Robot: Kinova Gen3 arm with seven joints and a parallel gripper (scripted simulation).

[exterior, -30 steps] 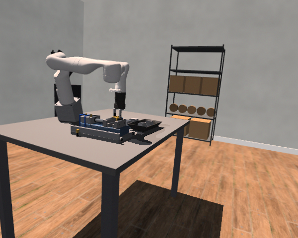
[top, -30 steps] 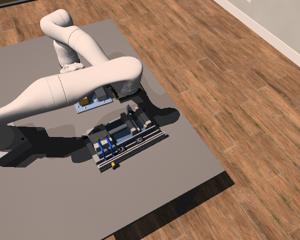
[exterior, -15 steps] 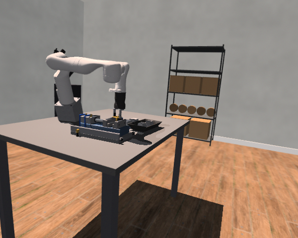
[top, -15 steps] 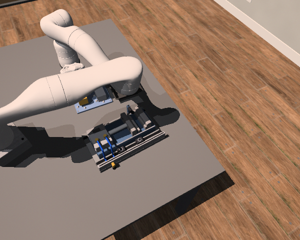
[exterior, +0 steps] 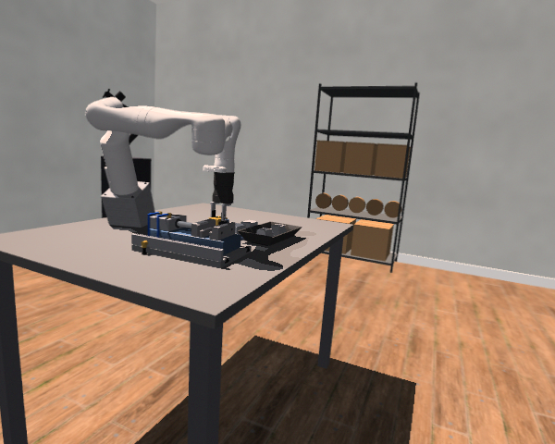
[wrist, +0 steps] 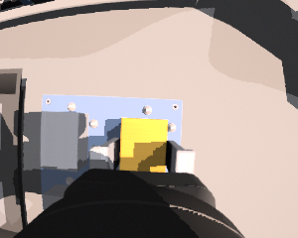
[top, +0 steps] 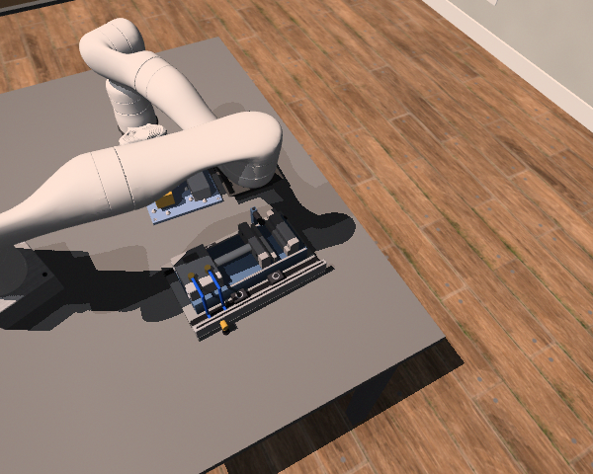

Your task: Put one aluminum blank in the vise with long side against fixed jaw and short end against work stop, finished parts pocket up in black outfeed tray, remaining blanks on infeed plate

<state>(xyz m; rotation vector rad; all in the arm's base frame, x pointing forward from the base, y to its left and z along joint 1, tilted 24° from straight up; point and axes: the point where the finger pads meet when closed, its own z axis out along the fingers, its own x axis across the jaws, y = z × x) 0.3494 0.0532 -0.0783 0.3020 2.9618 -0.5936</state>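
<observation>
My hand is 30 mm above the yellow brass blank. Also, from my hand: vise: 270 mm to the right, 40 mm ahead, 30 mm below; then fixed jaw: 280 mm to the right, 140 mm ahead, 10 mm above; then infeed plate: 60 mm below, 50 mm ahead, 30 mm to the left.
</observation>
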